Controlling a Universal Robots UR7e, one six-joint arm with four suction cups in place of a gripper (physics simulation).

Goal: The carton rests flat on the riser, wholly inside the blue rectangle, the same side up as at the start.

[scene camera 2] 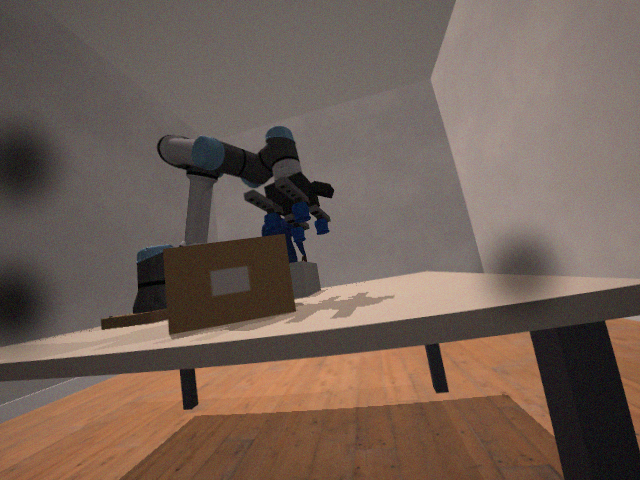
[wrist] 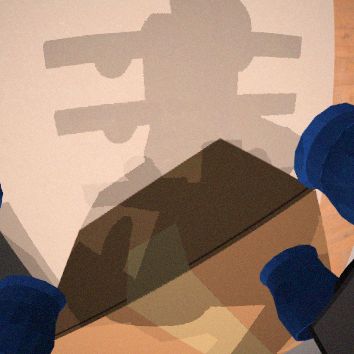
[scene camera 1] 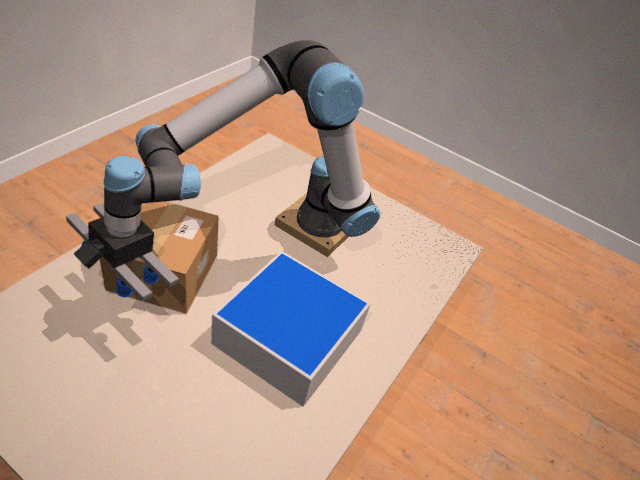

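Note:
The brown carton (scene camera 1: 173, 253) (scene camera 2: 191, 291) (wrist: 250, 185) stands on the table, apart from the riser, with a white barcode label on its top. The grey riser (scene camera 1: 258, 359) (scene camera 2: 306, 280) (wrist: 9, 262) stands beside it, and the blue rectangle (scene camera 1: 292, 312) covers most of its top. My gripper (scene camera 1: 123, 253) (scene camera 2: 297, 222) (wrist: 165, 240) hangs above the carton and partly past its side, with its blue suction cups clear of the carton. It holds nothing and is open. In scene camera 1, the gripper hides part of the carton, and some cups are hidden.
The arm's wooden base plate (scene camera 1: 297, 232) (scene camera 2: 134, 319) is behind the riser in scene camera 1. The pale table top (scene camera 1: 155, 403) (scene camera 2: 398, 294) carries the carton, the riser and the arm. A blue-clad figure (scene camera 2: 291, 250) is partly hidden behind the gripper and the carton.

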